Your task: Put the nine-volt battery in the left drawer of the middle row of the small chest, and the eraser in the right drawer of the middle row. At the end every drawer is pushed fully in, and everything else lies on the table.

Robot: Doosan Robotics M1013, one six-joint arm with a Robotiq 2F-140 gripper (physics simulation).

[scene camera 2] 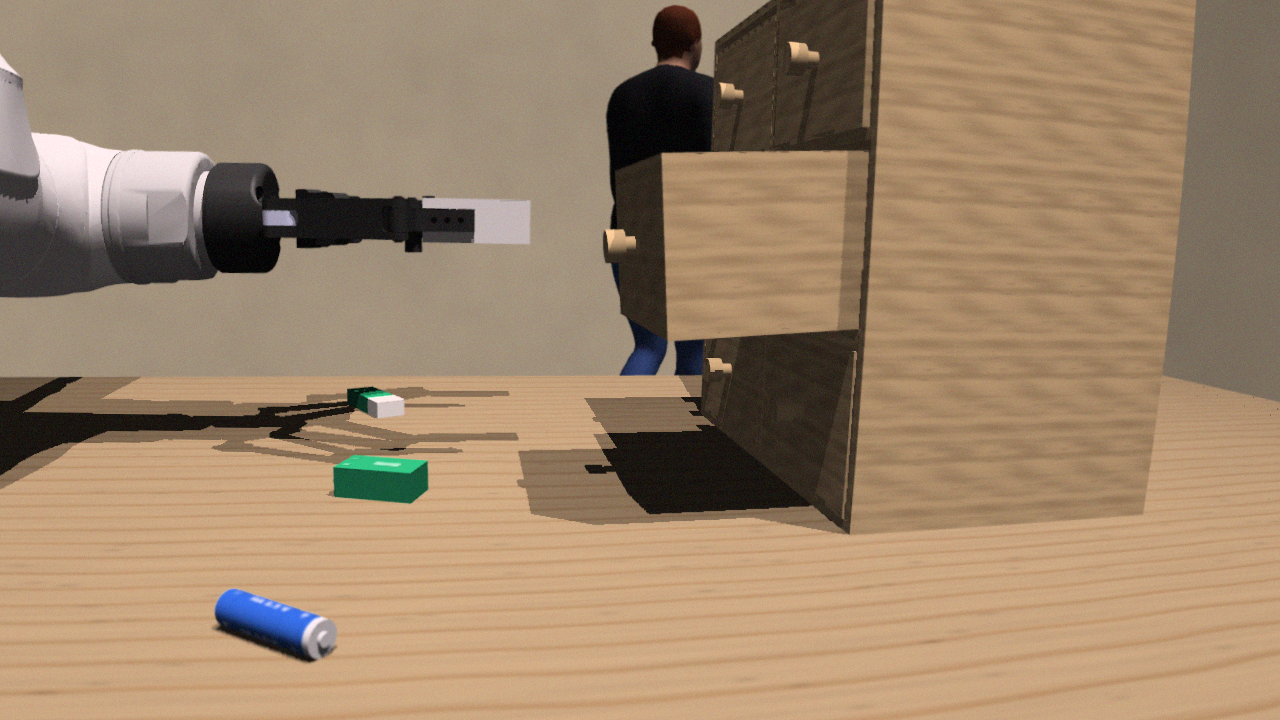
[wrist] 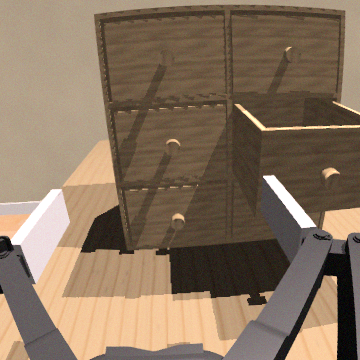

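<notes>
The small chest has its middle-row right drawer pulled well out; the floor inside it is hidden. The middle-row left drawer looks shut in the wrist view. A green block with light marks, by its shape the nine-volt battery, lies on the table. The green and white eraser lies behind it. My gripper is open and empty, in front of the chest and apart from it. In the wrist view its fingers span the left column, the right finger overlapping the pulled-out drawer.
A blue cylindrical battery lies on the table nearer scene camera 2. The pulled-out drawer's knob sticks out towards the arm's side. The top-row and bottom-left drawers look shut. A person stands behind the chest in the scene view.
</notes>
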